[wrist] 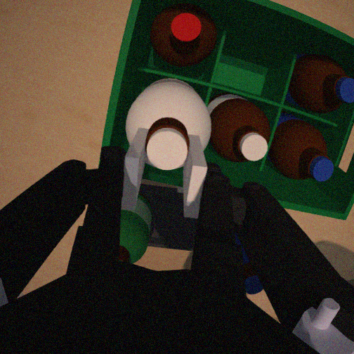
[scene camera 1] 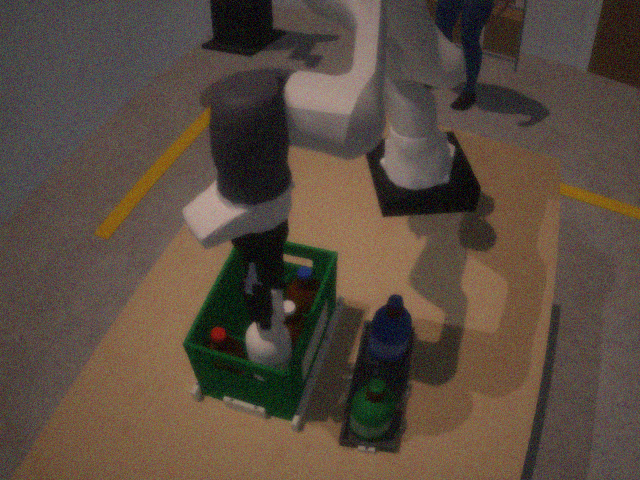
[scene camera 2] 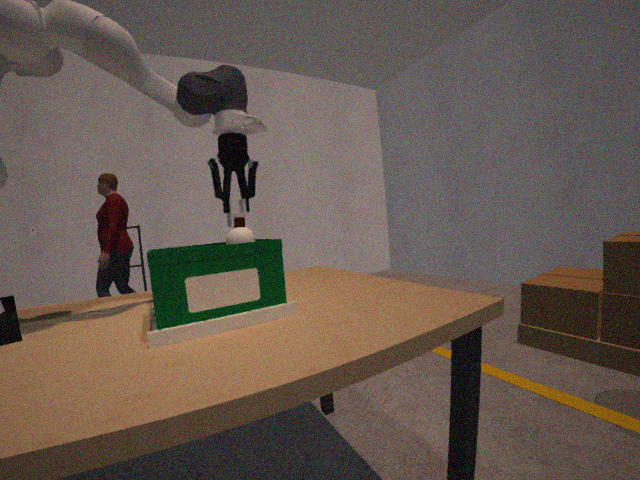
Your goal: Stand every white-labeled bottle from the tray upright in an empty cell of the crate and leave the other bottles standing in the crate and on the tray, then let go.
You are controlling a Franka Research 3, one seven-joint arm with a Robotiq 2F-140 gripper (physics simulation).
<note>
I see my gripper (scene camera 1: pixel 272 327), a red-capped bottle (scene camera 1: pixel 220 341), a blue bottle (scene camera 1: pixel 391 325), a green bottle (scene camera 1: pixel 373 405), a white-capped bottle (wrist: pixel 240 131) and a white bottle (wrist: pixel 170 109).
The red-capped bottle also shows in the wrist view (wrist: pixel 182 40). The green bottle shows as well in the wrist view (wrist: pixel 134 231). My gripper is seen too in the wrist view (wrist: pixel 165 150) and in scene camera 2 (scene camera 2: pixel 237 226).
</note>
